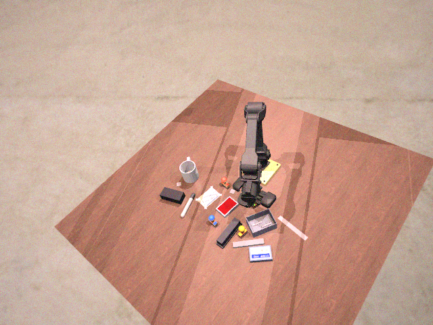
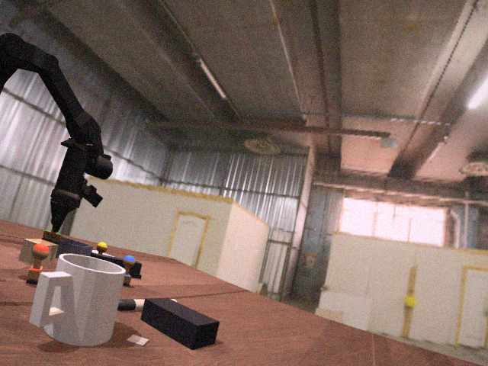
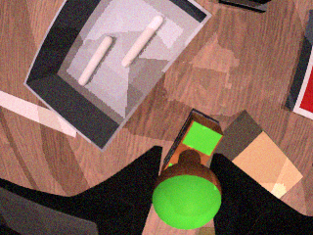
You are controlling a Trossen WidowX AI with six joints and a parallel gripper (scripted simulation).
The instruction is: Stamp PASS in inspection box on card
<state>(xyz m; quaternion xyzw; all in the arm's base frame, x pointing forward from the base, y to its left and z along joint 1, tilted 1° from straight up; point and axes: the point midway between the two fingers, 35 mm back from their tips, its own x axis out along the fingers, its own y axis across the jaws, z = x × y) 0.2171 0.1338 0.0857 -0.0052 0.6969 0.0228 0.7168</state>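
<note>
Now: gripper tip 120 mm to the left of the red ink pad, 70 mm short of it and 60 mm above it. The rest, counted from my gripper tip: grey tray 60 mm to the left, 60 mm below, 40 mm ahead; green-knobbed stamp 10 mm below; tan cube 60 mm to the right, 50 mm below, 20 mm behind.
</note>
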